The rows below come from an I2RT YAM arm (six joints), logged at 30 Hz.
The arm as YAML. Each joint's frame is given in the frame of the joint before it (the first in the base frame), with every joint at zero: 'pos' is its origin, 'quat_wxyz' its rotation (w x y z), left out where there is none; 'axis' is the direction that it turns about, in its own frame. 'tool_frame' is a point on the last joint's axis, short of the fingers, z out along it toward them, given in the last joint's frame.
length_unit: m
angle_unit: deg
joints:
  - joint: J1
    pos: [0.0, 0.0, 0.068]
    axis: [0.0, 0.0, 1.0]
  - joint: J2
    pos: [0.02, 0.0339, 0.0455]
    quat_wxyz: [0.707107, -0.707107, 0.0, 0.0]
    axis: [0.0, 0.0, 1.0]
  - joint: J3
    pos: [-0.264, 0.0, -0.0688]
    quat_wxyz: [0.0, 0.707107, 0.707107, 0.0]
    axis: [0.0, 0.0, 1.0]
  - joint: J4
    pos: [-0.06, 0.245, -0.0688]
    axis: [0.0, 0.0, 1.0]
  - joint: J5
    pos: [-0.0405, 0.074, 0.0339]
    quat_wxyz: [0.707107, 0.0, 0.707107, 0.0]
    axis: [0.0, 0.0, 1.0]
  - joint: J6
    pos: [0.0, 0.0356, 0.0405]
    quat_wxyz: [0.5, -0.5, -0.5, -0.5]
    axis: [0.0, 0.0, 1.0]
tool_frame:
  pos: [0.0, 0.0, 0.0]
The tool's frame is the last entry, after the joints.
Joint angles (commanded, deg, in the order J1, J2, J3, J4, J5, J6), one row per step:
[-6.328 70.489 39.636 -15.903 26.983 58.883]
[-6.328 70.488 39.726 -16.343 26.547 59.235]
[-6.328 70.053 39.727 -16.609 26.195 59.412]
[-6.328 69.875 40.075 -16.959 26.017 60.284]
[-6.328 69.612 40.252 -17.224 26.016 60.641]
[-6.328 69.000 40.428 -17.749 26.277 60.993]
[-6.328 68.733 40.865 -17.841 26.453 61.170]
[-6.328 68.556 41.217 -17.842 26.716 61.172]
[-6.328 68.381 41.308 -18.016 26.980 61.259]
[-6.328 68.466 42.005 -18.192 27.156 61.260]
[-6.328 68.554 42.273 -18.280 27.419 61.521]
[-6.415 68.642 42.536 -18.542 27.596 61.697]
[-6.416 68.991 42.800 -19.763 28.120 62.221]
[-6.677 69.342 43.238 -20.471 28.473 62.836]
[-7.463 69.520 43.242 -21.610 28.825 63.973]
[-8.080 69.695 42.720 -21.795 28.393 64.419]
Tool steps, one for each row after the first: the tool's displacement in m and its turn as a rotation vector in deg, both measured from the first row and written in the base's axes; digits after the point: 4 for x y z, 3 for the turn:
[-0.0002 0.0003 -0.0001 0.551 0.131 0.068]
[-0.0013 0.0006 0.0012 0.887 -0.156 0.194]
[-0.0011 0.0007 0.0033 1.485 -0.791 -0.252]
[-0.0015 0.0007 0.0050 1.667 -1.147 -0.481]
[-0.0029 0.0007 0.0077 1.647 -1.572 -0.883]
[-0.0025 0.0006 0.0111 1.556 -2.260 -1.109]
[-0.0021 0.0004 0.0138 1.314 -2.770 -1.283]
[-0.0025 0.0003 0.0148 1.164 -2.891 -1.519]
[-0.0010 0.0000 0.0182 0.995 -3.314 -1.636]
[-0.0004 -0.0002 0.0193 0.945 -3.526 -1.983]
[-0.0001 -0.0007 0.0201 0.923 -3.522 -2.305]
[-0.0005 -0.0009 0.0187 0.952 -2.467 -3.014]
[-0.0001 -0.0023 0.0189 1.081 -2.157 -3.916]
[-0.0020 -0.0057 0.0169 1.534 -1.446 -5.690]
[-0.0035 -0.0079 0.0130 2.165 -0.838 -6.328]

